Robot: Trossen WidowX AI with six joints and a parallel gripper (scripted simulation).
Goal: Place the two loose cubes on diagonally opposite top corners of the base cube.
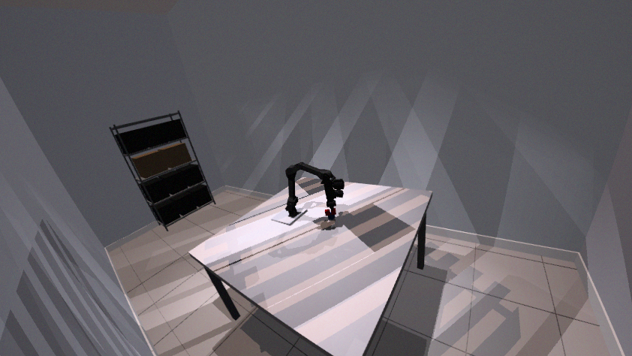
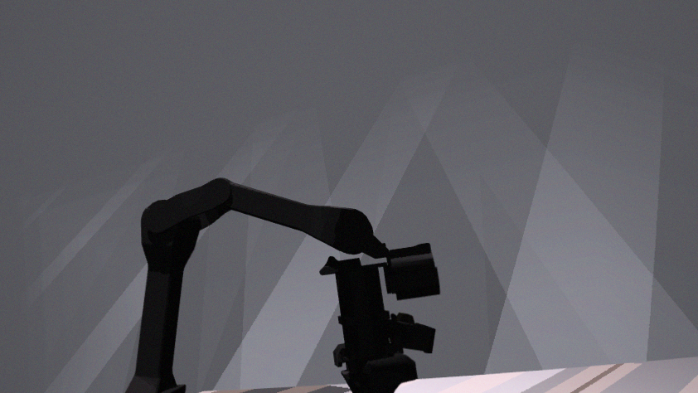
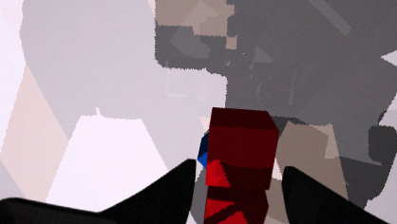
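Now: gripper tip 60 mm above the blue cube, 10 mm to the left of it and 10 mm past it.
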